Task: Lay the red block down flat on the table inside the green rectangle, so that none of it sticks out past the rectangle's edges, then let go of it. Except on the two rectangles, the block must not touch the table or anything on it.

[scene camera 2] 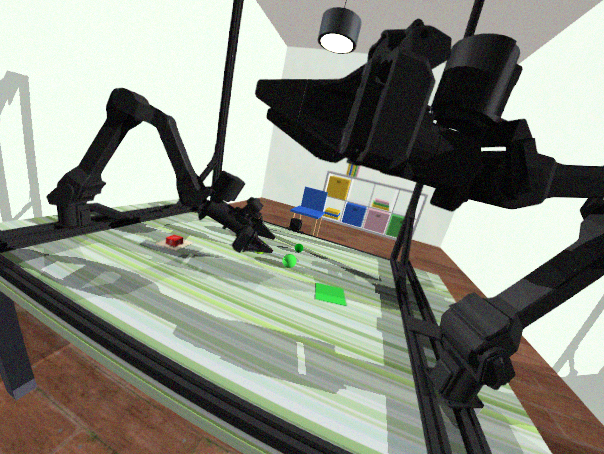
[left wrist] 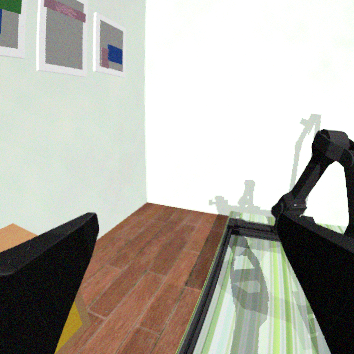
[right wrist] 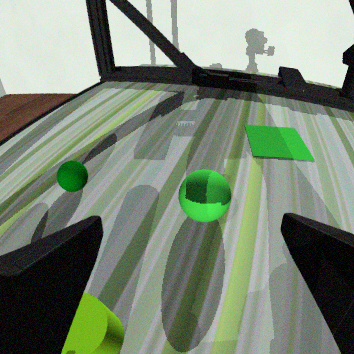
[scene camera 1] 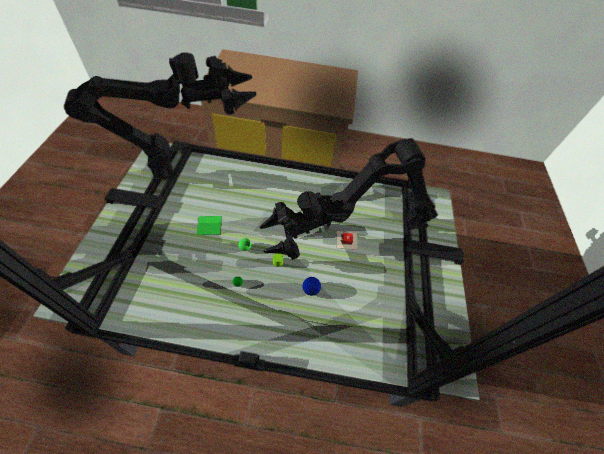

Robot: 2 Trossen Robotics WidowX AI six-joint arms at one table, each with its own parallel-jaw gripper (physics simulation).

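Places are measured from the left arm's base along level axes (x ahead, y left, z up), in metres.
Pixels of known places: left gripper, fingertip midpoint: [scene camera 2: 262, 103] [left wrist: 189, 222] [scene camera 1: 254, 85]; right gripper, fingertip midpoint: [scene camera 2: 273, 244] [right wrist: 194, 224] [scene camera 1: 262, 239]; left arm's base, origin of the base link: [scene camera 2: 451, 387] [scene camera 1: 162, 172]; right arm's base, origin of the base link: [scene camera 2: 74, 223] [scene camera 1: 416, 220].
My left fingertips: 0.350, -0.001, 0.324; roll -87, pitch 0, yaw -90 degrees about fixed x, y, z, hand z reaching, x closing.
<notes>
Ahead of a thing's pixels: the offset from my left fingertips to its top centre, as dx, dy, dz. "*": to the spot under its first point.
The red block {+0.243, -0.392, -0.324} [scene camera 1: 347, 238] [scene camera 2: 174, 241] lies on the pale pink rectangle {* +0.230, -0.416, -0.342} [scene camera 1: 345, 246], right of the table's middle in scene camera 1. The flat green rectangle {* -0.202, -0.253, -0.342} [scene camera 1: 209, 225] [scene camera 2: 330, 294] [right wrist: 279, 142] lies at the left of the table in scene camera 1 and has nothing on it. My right gripper [scene camera 1: 263, 239] [scene camera 2: 273, 244] [right wrist: 194, 224] is open and empty, low over the middle of the table, between the block and the green rectangle. My left gripper [scene camera 1: 253, 85] [scene camera 2: 263, 101] [left wrist: 189, 222] is open and empty, high up and far from the block. The block does not show in either wrist view.
A bright green ball {-0.095, -0.361, -0.303} [scene camera 1: 244, 244] [scene camera 2: 289, 260] [right wrist: 205, 196] is just beyond my right fingertips. A lime cylinder {-0.002, -0.433, -0.310} [scene camera 1: 277, 260] [right wrist: 95, 325] stands close by the right gripper's finger. A dark green ball {-0.132, -0.483, -0.313} [scene camera 1: 237, 281] [scene camera 2: 299, 247] [right wrist: 72, 176] and a blue ball {+0.079, -0.545, -0.288} [scene camera 1: 311, 286] are nearer scene camera 1.
</notes>
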